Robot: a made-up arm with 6 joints.
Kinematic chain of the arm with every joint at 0, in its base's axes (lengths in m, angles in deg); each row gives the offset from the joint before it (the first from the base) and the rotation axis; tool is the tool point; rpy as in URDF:
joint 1: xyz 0 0 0.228 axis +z
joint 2: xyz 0 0 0 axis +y
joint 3: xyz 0.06 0 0.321 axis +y
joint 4: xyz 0.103 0 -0.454 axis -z
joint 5: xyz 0 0 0 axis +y
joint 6: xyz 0.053 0 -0.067 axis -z
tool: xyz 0 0 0 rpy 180 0 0
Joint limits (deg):
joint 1: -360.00..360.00
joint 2: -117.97..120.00
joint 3: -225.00..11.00
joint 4: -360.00..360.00
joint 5: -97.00..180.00
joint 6: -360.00..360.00
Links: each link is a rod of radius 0.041 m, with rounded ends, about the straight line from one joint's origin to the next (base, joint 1, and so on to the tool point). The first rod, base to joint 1, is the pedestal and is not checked.
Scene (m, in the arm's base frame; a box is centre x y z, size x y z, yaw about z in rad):
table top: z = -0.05
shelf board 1: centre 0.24 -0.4 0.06 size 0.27 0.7 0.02 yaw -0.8
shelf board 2: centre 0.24 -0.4 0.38 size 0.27 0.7 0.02 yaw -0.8
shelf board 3: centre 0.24 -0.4 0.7 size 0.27 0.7 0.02 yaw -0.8
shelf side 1: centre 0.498 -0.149 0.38 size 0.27 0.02 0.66 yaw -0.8
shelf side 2: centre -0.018 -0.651 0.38 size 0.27 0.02 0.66 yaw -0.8
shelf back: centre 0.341 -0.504 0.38 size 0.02 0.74 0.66 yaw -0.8
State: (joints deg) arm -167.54 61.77 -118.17 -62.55 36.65 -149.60
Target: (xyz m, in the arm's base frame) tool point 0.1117 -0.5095 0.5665
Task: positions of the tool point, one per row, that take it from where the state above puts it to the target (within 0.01 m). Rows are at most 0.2 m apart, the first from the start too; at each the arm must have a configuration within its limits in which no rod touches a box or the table.
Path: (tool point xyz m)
1: -0.7459 -0.2863 0.2211
2: -0.6634 -0.3738 0.3182
3: -0.5594 -0.4345 0.4025
4: -0.4441 -0.4650 0.4713
5: -0.3279 -0.4657 0.5225
6: -0.2198 -0.4405 0.5554
7: -0.1267 -0.3961 0.5696
8: -0.0525 -0.3404 0.5665
9: -0.0120 -0.3997 0.5774
10: 0.0427 -0.4576 0.5777
11: 0.1117 -0.5095 0.5666

